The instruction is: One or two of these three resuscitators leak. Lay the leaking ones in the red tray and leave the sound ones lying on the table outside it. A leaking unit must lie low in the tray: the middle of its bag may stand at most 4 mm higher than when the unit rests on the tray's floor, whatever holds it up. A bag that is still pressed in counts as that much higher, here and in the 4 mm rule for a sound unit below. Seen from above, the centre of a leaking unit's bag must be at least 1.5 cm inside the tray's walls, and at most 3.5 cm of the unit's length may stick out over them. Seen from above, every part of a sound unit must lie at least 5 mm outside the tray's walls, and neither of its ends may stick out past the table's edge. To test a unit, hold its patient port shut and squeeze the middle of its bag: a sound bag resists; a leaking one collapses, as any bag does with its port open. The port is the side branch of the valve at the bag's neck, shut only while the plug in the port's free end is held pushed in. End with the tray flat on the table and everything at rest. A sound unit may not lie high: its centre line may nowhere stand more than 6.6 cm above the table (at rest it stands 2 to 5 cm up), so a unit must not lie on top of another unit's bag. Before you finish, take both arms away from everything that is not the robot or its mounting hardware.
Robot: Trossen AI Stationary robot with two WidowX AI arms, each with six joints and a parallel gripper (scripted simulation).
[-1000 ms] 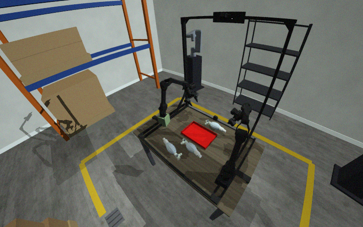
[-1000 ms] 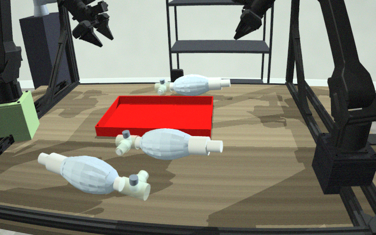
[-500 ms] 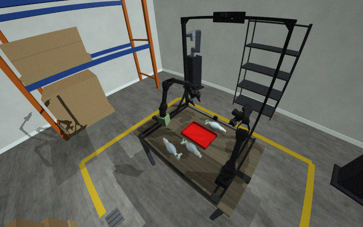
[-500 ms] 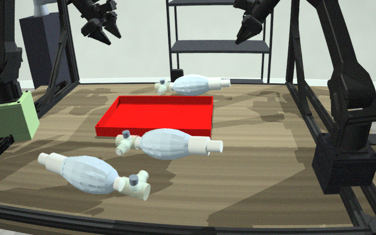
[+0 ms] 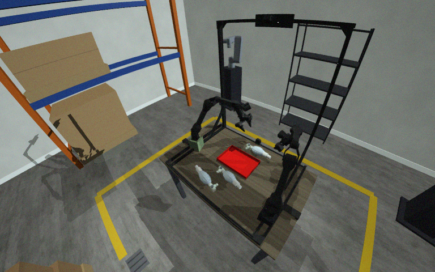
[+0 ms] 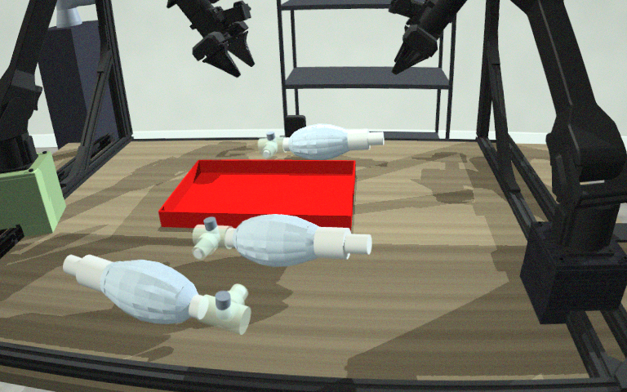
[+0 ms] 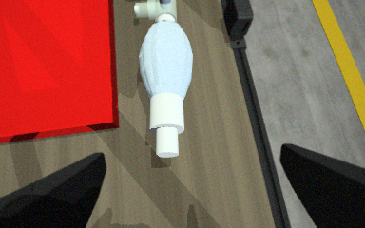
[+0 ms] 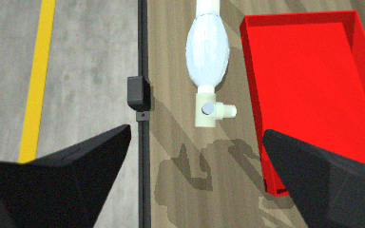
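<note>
My right hand is 210 mm short of the red tray, 130 mm to the right of it and 200 mm above it.
</note>
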